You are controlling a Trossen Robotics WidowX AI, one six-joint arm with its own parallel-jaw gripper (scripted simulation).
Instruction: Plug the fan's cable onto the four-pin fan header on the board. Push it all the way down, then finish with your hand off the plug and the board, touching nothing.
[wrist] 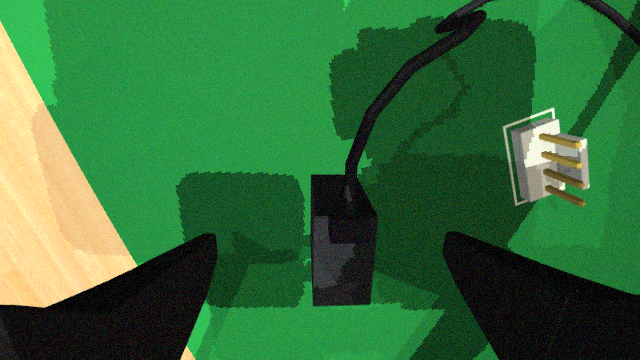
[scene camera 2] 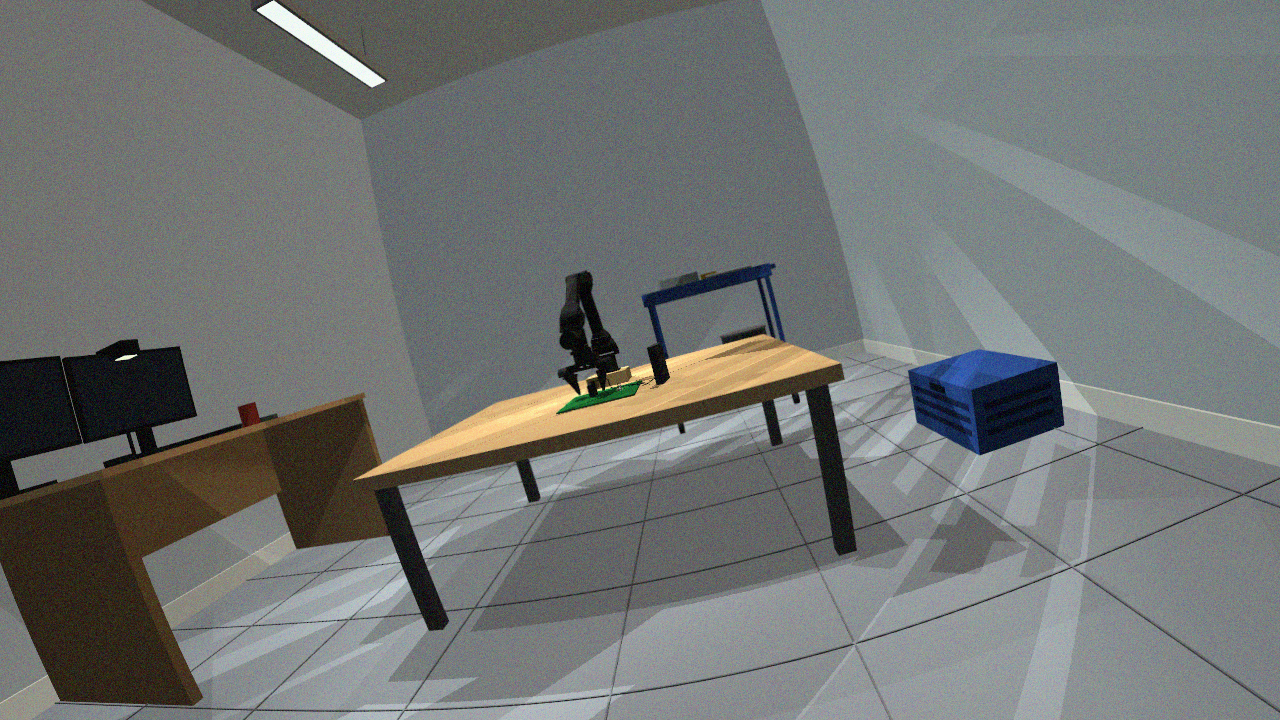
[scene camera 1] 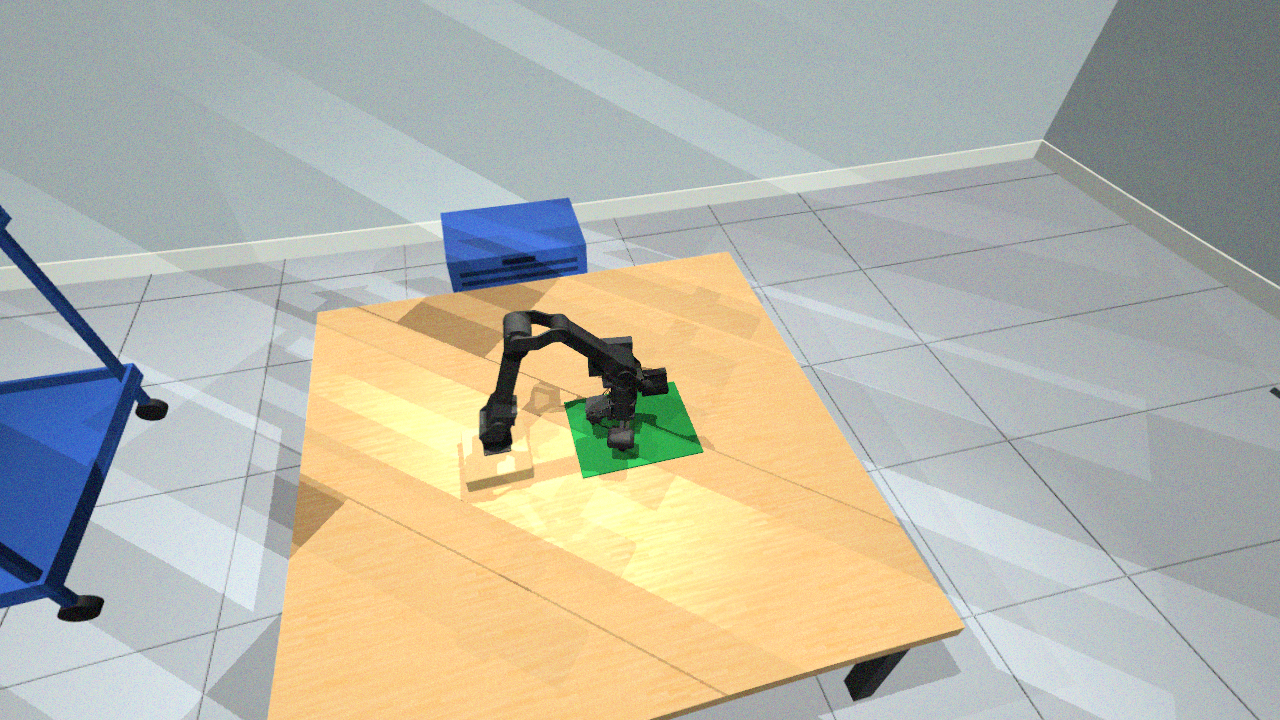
Observation:
The gripper [scene camera 1: 623,436] is open and holds nothing. Further things: a green board [scene camera 2: 583,401] and a black fan plug [wrist: 343,246].
The gripper also shows in the wrist view [wrist: 333,243] and in scene camera 2 [scene camera 2: 591,392]. The green board is seen too in the wrist view [wrist: 182,124].

